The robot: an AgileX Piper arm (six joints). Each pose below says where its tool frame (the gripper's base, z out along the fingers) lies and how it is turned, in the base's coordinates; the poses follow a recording.
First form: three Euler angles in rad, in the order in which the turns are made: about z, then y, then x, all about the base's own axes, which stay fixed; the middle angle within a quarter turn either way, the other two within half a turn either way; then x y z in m.
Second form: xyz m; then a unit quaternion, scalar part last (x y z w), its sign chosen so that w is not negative. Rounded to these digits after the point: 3 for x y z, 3 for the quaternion.
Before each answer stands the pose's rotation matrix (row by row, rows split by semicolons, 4 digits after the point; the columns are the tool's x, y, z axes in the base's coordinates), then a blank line. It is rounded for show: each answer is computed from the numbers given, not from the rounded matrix.
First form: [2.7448 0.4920 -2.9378 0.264 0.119 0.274]
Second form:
-0.8129 -0.3406 0.4724; -0.2903 0.9402 0.1784; -0.5049 0.0079 -0.8632

[0.264 0.119 0.274 -0.166 0.951 0.049 0.257]
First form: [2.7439 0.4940 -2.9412 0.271 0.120 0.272]
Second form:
-0.8117 -0.3410 0.4742; -0.2925 0.9401 0.1753; -0.5055 0.0036 -0.8628

[0.271 0.120 0.272 -0.167 0.951 0.047 0.258]
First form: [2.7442 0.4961 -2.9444 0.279 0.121 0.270]
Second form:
-0.8109 -0.3404 0.4760; -0.2935 0.9403 0.1723; -0.5062 0.0000 -0.8624

[0.279 0.121 0.270 -0.167 0.950 0.045 0.258]
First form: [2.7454 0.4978 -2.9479 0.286 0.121 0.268]
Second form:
-0.8106 -0.3391 0.4775; -0.2939 0.9408 0.1691; -0.5065 -0.0032 -0.8622

[0.286 0.121 0.268 -0.166 0.950 0.044 0.259]
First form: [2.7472 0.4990 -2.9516 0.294 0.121 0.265]
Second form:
-0.8107 -0.3374 0.4785; -0.2939 0.9413 0.1658; -0.5064 -0.0062 -0.8623

[0.294 0.121 0.265 -0.166 0.951 0.042 0.259]
